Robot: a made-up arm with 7 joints.
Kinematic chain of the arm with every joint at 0, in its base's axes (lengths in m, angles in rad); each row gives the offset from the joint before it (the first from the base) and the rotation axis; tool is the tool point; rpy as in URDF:
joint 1: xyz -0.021 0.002 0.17 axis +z
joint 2: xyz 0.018 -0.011 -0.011 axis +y
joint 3: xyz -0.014 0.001 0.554 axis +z
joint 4: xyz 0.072 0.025 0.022 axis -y
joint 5: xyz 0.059 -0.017 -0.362 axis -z
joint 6: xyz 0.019 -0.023 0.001 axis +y
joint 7: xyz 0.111 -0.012 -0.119 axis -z
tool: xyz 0.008 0 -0.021 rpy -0.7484 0.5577 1.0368
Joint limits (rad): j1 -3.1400..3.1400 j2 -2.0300..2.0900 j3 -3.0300..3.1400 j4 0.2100..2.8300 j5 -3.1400..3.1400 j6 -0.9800..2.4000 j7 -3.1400..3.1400
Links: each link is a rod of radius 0.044 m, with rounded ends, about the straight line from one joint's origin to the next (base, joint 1, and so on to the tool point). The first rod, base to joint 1, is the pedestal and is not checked.
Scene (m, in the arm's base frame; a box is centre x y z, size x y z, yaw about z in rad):
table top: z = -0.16
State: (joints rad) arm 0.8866 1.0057 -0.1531 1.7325 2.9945 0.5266 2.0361
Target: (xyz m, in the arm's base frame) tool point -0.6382 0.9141 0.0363
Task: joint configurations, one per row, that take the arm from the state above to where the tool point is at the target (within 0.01 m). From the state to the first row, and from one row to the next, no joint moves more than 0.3 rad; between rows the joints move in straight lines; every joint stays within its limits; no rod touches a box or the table.
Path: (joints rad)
1: 1.1841 1.0984 -0.0737 1.9192 3.0184 0.5882 2.0283
2: 1.4817 1.1911 0.0056 2.1059 3.0422 0.6499 2.0206
3: 1.7792 1.2839 0.0850 2.2926 3.0661 0.7115 2.0128
4: 2.0768 1.3766 0.1644 2.4793 3.0899 0.7732 2.0050

